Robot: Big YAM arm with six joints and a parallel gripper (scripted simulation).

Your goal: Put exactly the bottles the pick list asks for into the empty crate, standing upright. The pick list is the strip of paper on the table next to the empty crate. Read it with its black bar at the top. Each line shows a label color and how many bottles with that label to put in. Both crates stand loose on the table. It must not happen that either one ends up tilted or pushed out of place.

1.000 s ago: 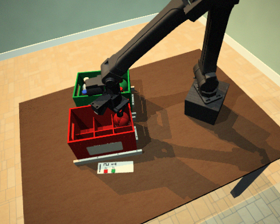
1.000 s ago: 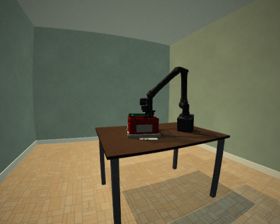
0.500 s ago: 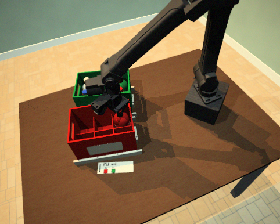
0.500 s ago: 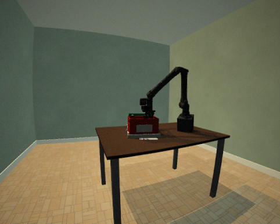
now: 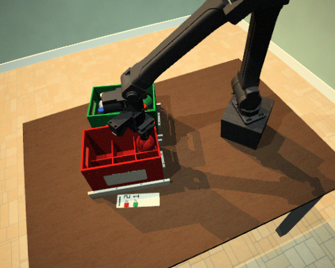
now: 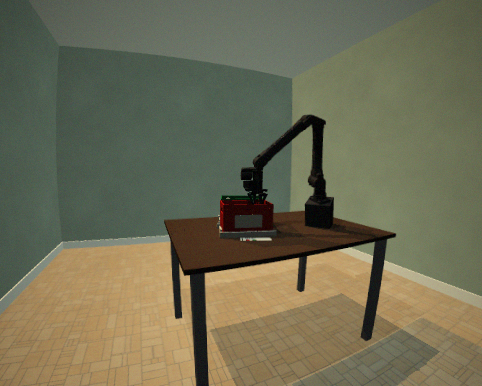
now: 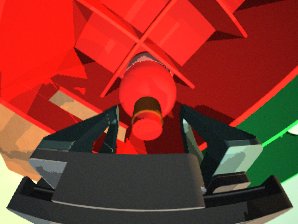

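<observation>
The red bottle is 1 cm behind my hand and 7 cm below it. Also, from my hand: blue-capped bottle: 12 cm ahead, 18 cm to the right, 7 cm below; red crate: 8 cm ahead, 3 cm to the left, 7 cm below; green crate: 3 cm ahead, 20 cm to the right, 7 cm below.
</observation>
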